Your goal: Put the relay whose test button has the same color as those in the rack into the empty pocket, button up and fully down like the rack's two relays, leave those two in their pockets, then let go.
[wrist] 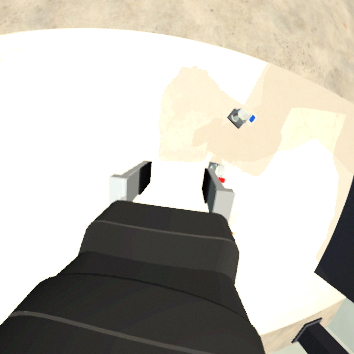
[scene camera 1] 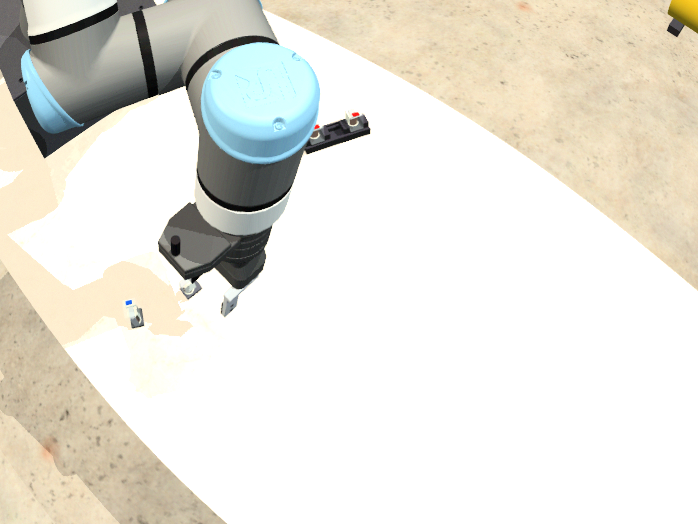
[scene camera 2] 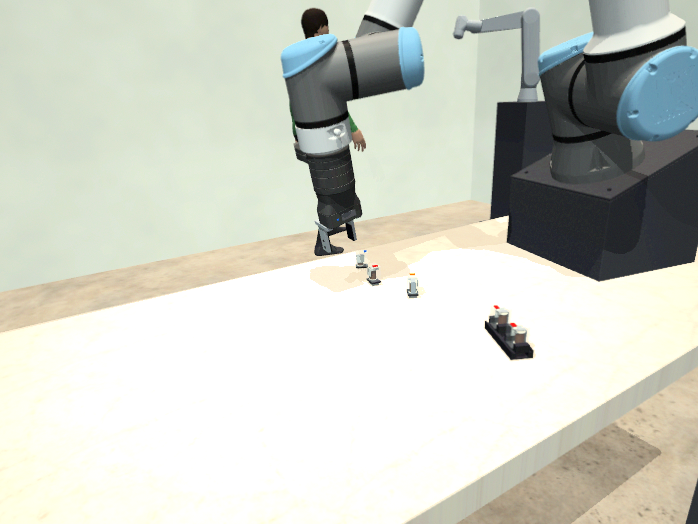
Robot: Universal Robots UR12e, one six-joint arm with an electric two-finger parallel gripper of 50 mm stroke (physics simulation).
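Frame: origin at the arm's base, x right, y ahead, z up, level; millimetres.
Where they show: gripper, fingertip midpoint: (wrist: 176,174) (scene camera 1: 212,293) (scene camera 2: 340,244); arm's base at its link origin: (scene camera 2: 596,163).
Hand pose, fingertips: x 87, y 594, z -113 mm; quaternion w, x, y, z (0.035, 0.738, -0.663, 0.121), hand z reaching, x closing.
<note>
Each offset is from my fingertips to the top centre of the thing.
The loose red-button relay @(dz -57, dx +5, dy -76 mm) (scene camera 1: 190,288) (scene camera 2: 373,274) (wrist: 216,168) stands upright on the table; in scene camera 1 its button is hidden by the gripper, and in the wrist view a finger partly covers it. My gripper (scene camera 1: 210,294) (scene camera 2: 339,243) (wrist: 176,174) is open and empty, above table height, with the red-button relay off to one side of the fingers. The black rack @(dz -78, dx -318, dy -141 mm) (scene camera 1: 339,139) (scene camera 2: 499,340) holds two red-button relays, one @(dz -53, dx -348, dy -130 mm) (scene camera 1: 353,119) (scene camera 2: 519,335) and another @(dz -53, dx -287, dy -151 mm) (scene camera 1: 314,134) (scene camera 2: 501,316), at its ends, with an empty pocket between them. The arm partly covers the rack in scene camera 1.
A blue-button relay @(dz -57, dx +97, dy -95 mm) (scene camera 1: 135,315) (scene camera 2: 360,259) (wrist: 238,117) stands beyond the red one, near the table edge. An orange-button relay @(dz -57, dx -89, dy -111 mm) (scene camera 2: 412,285) stands between the red one and the rack; the arm hides it in scene camera 1. The robot's dark pedestal (scene camera 2: 555,217) stands at the table's back right.
</note>
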